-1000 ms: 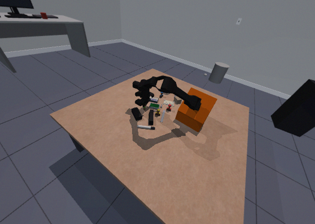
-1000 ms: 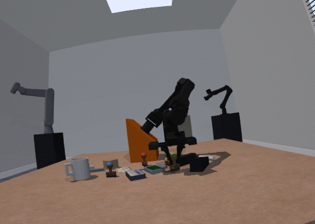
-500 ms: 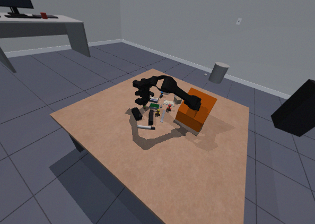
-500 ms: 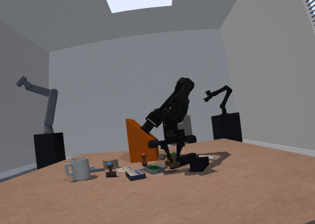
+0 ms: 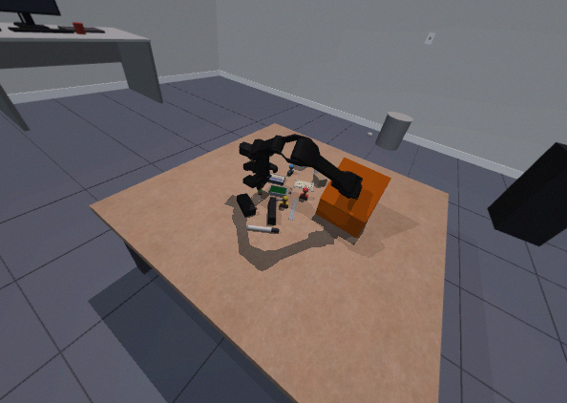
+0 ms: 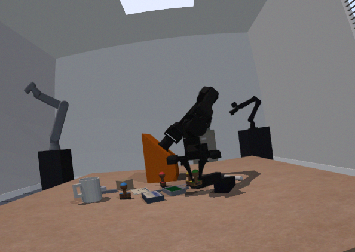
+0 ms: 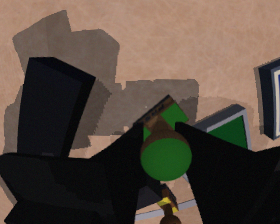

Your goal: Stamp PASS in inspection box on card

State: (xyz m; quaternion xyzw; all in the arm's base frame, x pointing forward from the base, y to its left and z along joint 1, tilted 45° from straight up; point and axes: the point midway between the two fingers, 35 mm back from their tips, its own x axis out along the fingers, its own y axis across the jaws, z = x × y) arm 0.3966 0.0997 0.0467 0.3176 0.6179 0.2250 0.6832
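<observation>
The green ink pad lies 80 mm to the right of my gripper tip, 60 mm behind it and 40 mm below it. Also, from my gripper tip: ruler: 180 mm behind, 50 mm below, 20 mm to the right; then yellow-knobbed stamp: 130 mm behind, 30 mm below, 10 mm to the right; then green-knobbed stamp: right at my gripper tip.
</observation>
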